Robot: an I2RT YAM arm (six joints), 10 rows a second.
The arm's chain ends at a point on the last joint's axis. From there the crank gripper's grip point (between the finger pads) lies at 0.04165 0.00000 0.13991 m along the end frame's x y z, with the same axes.
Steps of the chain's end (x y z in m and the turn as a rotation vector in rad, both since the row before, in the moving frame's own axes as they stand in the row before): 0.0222 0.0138 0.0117 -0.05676 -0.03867 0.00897; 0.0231 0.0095 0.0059 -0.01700 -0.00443 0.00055; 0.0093 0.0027 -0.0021 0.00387 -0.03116 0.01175; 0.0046 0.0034 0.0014 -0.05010 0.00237 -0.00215; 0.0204 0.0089 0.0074 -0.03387 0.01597 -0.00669; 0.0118 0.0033 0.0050 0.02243 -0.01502 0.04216
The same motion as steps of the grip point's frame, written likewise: 0.0167 0.0221 0.0130 -0.05676 -0.03867 0.00897; 0.0225 0.0119 0.0061 -0.01700 -0.00443 0.00055; 0.0049 0.0026 -0.0009 0.00387 -0.03116 0.01175; 0.0049 0.0103 0.0011 -0.05010 0.00237 -0.00215; 0.0226 0.0133 0.0066 -0.03387 0.01597 -0.00669; 0.0097 0.0019 0.0056 0.02243 -0.01502 0.04216
